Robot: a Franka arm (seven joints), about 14 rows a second.
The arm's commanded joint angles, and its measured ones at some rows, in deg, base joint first. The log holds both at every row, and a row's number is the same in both.
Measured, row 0:
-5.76, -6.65, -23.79, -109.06, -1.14, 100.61, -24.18
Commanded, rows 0 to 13:
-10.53, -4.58, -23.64, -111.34, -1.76, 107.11, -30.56
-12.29, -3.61, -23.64, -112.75, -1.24, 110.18, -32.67
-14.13, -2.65, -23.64, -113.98, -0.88, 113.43, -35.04
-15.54, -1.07, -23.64, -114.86, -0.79, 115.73, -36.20
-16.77, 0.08, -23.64, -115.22, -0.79, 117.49, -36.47
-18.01, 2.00, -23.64, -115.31, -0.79, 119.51, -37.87
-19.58, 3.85, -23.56, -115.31, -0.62, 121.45, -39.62
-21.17, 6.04, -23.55, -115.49, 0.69, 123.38, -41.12
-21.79, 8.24, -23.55, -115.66, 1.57, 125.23, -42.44
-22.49, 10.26, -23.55, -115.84, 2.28, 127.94, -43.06
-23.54, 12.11, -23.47, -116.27, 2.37, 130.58, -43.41
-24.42, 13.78, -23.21, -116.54, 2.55, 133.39, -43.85
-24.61, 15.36, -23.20, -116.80, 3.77, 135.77, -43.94
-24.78, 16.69, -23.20, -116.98, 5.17, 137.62, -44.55
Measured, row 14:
-23.60, 14.37, -23.95, -117.20, 2.53, 134.41, -42.51
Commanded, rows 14 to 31:
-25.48, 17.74, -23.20, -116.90, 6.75, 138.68, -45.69
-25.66, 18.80, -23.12, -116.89, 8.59, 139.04, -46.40
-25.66, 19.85, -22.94, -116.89, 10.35, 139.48, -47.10
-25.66, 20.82, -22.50, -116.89, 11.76, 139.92, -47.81
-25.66, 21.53, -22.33, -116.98, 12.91, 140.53, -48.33
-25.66, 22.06, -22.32, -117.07, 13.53, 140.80, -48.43
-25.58, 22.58, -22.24, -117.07, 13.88, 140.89, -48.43
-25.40, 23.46, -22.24, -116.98, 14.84, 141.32, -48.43
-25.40, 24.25, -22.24, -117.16, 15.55, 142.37, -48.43
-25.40, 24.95, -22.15, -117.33, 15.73, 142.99, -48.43
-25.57, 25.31, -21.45, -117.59, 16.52, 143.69, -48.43
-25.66, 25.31, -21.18, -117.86, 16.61, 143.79, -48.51
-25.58, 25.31, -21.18, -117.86, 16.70, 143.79, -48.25
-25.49, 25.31, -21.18, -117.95, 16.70, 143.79, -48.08
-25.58, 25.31, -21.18, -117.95, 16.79, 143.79, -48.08
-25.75, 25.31, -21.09, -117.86, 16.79, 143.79, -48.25
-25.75, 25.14, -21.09, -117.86, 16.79, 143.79, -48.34
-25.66, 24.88, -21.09, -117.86, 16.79, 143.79, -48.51
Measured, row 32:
-24.75, 25.71, -21.85, -117.61, 15.58, 143.03, -46.84
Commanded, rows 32 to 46:
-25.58, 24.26, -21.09, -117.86, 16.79, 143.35, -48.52
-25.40, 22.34, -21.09, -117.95, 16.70, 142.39, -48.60
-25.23, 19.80, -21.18, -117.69, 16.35, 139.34, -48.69
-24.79, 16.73, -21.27, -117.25, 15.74, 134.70, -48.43
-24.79, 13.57, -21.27, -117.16, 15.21, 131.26, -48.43
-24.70, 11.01, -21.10, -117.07, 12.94, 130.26, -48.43
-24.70, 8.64, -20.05, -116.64, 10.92, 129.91, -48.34
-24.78, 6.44, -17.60, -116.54, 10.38, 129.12, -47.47
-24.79, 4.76, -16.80, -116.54, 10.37, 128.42, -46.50
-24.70, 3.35, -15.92, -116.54, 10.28, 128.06, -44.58
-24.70, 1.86, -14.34, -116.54, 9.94, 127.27, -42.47
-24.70, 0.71, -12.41, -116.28, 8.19, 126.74, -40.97
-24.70, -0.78, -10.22, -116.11, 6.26, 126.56, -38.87
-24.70, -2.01, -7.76, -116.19, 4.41, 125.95, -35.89
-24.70, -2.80, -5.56, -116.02, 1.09, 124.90, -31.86
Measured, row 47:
-24.40, 0.10, -9.33, -115.32, 5.72, 126.87, -38.04
